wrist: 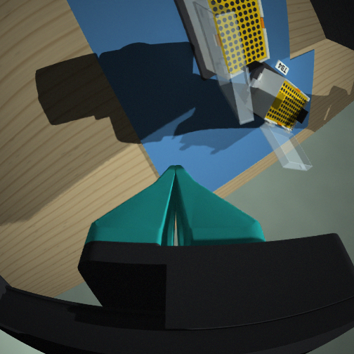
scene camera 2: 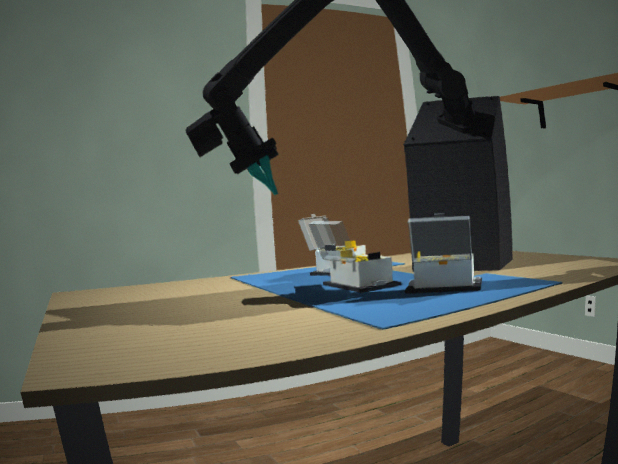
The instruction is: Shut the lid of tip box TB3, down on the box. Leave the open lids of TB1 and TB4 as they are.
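Frame: origin at the arm's base, x up, y ahead, z left, level; millimetres.
Seen in the pictures: gripper, fingertip midpoint: [scene camera 2: 276, 194]; arm's base at its link origin: [scene camera 2: 462, 121].
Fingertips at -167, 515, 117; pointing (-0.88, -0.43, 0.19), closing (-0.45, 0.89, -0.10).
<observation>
Offsets run from my fingertips to a thing's middle, as dx, dy, dz. "spot": to the spot under its first point. Level surfaces: height alone.
TB3 @(-176, -189, -37) [scene camera 2: 361, 272] [wrist: 241, 35] is a white tip box with a yellow rack. Its clear lid @(spot: -82, -109, +36) [scene camera 2: 336, 231] [wrist: 242, 102] stands open, leaning away from the box. In the scene view it overlaps TB4's lid, so the two outlines are hard to part. TB4 @(-176, -220, -290) [scene camera 2: 322, 262] [wrist: 287, 103] stands behind TB3, its clear lid [wrist: 295, 157] open. TB1 @(-176, -316, +114) [scene camera 2: 444, 274] stands at the right with its lid [scene camera 2: 440, 237] upright; it does not show in the wrist view. My gripper [scene camera 2: 276, 193] [wrist: 175, 174] is shut and empty, in the air left of the boxes and above them.
A blue mat @(dx -209) [scene camera 2: 385, 312] [wrist: 170, 155] lies under the boxes on the wooden table @(dx -212) [scene camera 2: 150, 345] [wrist: 30, 170]. The arm's dark pedestal [scene camera 2: 455, 200] stands behind TB1. The arm's shadow falls across the mat and table. A wall shelf [scene camera 2: 560, 90] is at the right.
</observation>
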